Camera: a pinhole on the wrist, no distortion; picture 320 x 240 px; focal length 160.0 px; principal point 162.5 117.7 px. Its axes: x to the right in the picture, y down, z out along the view. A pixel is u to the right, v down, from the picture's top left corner.
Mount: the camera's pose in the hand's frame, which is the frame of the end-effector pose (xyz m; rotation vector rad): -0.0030 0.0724 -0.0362 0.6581 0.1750 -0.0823
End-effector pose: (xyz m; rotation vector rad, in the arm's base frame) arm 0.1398 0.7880 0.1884 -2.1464 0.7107 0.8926
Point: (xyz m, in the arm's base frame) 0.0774 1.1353 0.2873
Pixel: 61 82
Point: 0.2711 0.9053 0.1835
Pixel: 201 21
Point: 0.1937 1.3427 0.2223
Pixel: 115 85
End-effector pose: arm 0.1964 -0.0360 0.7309 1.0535 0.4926 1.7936
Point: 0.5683 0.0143 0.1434
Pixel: outside the picture
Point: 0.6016 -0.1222 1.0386
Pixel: 124 228
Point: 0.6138 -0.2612 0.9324
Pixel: 58 216
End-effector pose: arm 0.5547 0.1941 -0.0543 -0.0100 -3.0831 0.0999
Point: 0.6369 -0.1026 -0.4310
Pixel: 110 109
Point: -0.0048 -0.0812 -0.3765
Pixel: 287 133
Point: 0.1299 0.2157 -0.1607
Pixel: outside the picture
